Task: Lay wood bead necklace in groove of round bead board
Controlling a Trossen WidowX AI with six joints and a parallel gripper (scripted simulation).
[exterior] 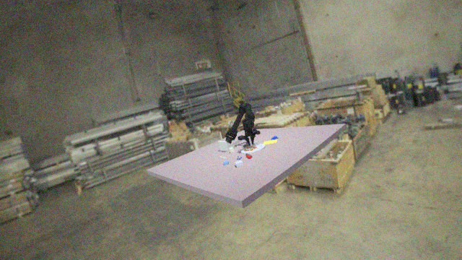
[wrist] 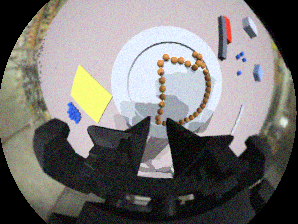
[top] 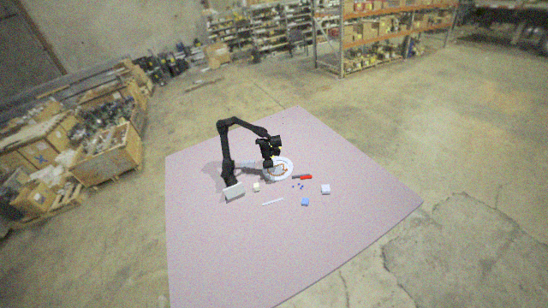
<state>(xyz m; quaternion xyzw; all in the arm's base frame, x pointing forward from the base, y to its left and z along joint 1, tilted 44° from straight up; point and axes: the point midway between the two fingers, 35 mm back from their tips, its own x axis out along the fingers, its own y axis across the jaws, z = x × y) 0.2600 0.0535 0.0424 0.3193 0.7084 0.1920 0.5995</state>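
The yellow sheet lies 15 cm to the left of my gripper tip, 7 cm ahead of it and 2 cm below it. From my gripper tip the other things lie so: cream cube (12 cm to the right, 12 cm behind, 1 cm below); then red-handled tool (17 cm to the right, 16 cm ahead, 2 cm below); then grey plate (13 cm behind, 11 cm to the left, 2 cm below).
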